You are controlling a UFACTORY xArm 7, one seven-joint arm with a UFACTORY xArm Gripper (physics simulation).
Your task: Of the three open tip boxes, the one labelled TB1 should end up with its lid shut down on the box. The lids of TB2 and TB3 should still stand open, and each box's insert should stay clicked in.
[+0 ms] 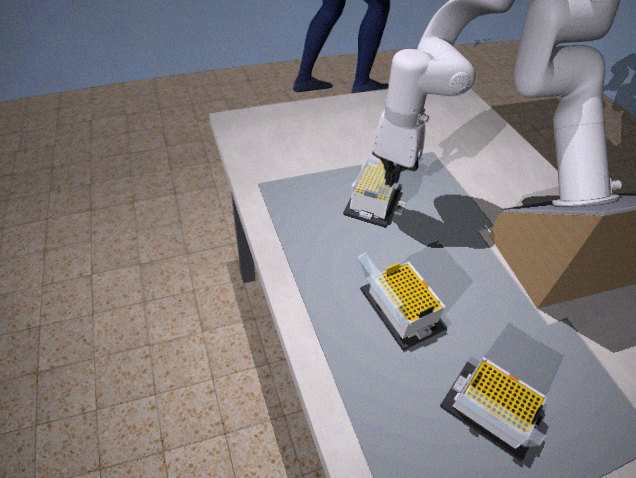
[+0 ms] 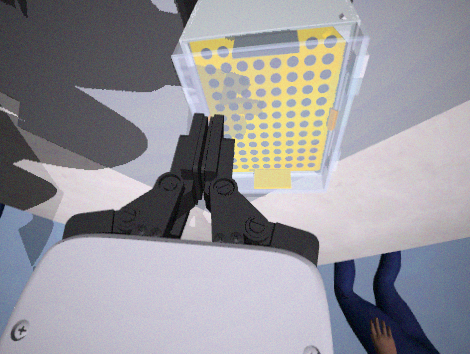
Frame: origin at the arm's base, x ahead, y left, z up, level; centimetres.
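Seen in the pictures: gripper, fingertip midpoint: (image 1: pixel 390 182) (image 2: pixel 210 132); arm's base at its link origin: (image 1: pixel 585 203).
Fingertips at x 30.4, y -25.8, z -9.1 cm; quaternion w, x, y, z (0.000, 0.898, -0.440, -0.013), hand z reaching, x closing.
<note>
Pixels of each thing's middle, then the offset from my fingertips to it. "*": a spot on its surface instead. Level surfaces: height alone.
- far tip box at the middle of its body: (image 2: pixel 253 104) (image 1: pixel 380 189) dy -2.6, dx +0.7, dz -4.2 cm
- middle box at a spot on its surface: (image 1: pixel 389 304) * dy +32.3, dx +16.9, dz +4.1 cm
- grey mat at its surface level: dz -8.0 cm
- pale table at its surface level: dz -8.4 cm
The far tip box (image 1: pixel 368 207) (image 2: pixel 270 16) stands in a black holder. Its clear lid (image 1: pixel 374 176) (image 2: pixel 310 181) lies over the yellow insert; whether it is fully seated I cannot tell. My gripper (image 1: pixel 392 184) (image 2: pixel 210 132) is shut and empty, with its tips at or just above the lid's edge nearest the robot base. The middle box (image 1: pixel 389 304) has its clear lid (image 1: pixel 367 266) standing open, and its yellow insert (image 1: pixel 411 291) sits in the top. The near box (image 1: pixel 480 422) also has its lid open, with its insert (image 1: pixel 506 391) in place. The labels are not readable.
All three boxes stand on a grey mat (image 1: pixel 329 287) on a pale table (image 1: pixel 257 138). The robot base stands on a wooden block (image 1: pixel 544 251) at the right. A person's legs (image 1: pixel 318 46) (image 2: pixel 345 280) show beyond the far table edge.
</note>
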